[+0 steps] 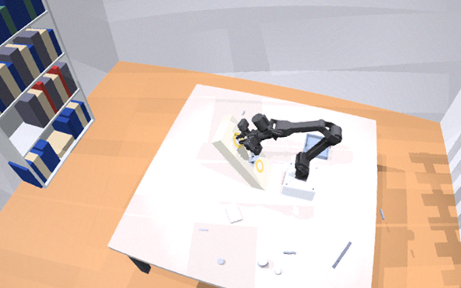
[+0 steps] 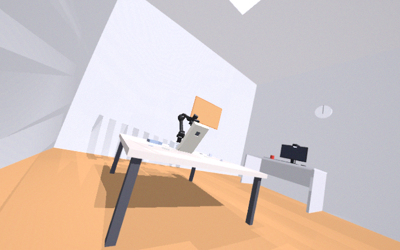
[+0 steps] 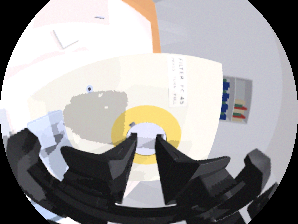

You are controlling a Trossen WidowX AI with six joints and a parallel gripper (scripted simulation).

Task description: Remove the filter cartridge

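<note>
Now: the round filter cartridge 10 mm below my gripper tip and 10 mm ahead of it. Round my gripper tip: blue-grey tray: 370 mm behind, 340 mm to the right, 240 mm below; service panel: 80 mm below, 40 mm behind.
</note>
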